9 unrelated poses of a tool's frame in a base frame.
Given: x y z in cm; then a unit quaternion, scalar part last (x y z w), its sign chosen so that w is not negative.
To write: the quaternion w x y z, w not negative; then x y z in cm. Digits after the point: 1 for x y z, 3 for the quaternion.
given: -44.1, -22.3, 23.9, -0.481, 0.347, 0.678, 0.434
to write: 0.434, -0.481, 0.347, 0.678, -44.1, -22.3, 23.9
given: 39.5, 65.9, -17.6, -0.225, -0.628, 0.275, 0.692
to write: 0.692, -0.225, -0.628, 0.275, 39.5, 65.9, -17.6
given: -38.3, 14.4, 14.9, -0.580, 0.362, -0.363, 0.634
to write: 0.634, -0.580, 0.362, -0.363, -38.3, 14.4, 14.9
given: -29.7, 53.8, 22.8, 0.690, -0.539, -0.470, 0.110
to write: 0.110, 0.690, -0.539, -0.470, -29.7, 53.8, 22.8
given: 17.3, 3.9, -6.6, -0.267, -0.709, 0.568, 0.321
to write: 0.321, -0.267, -0.709, 0.568, 17.3, 3.9, -6.6
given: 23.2, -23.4, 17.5, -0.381, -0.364, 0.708, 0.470
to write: 0.470, -0.381, -0.364, 0.708, 23.2, -23.4, 17.5
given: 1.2, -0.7, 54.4, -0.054, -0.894, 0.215, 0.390
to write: 0.390, -0.054, -0.894, 0.215, 1.2, -0.7, 54.4
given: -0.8, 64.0, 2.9, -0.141, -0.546, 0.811, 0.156
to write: 0.156, -0.141, -0.546, 0.811, -0.8, 64.0, 2.9
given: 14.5, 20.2, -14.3, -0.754, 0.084, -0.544, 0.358
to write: 0.358, -0.754, 0.084, -0.544, 14.5, 20.2, -14.3
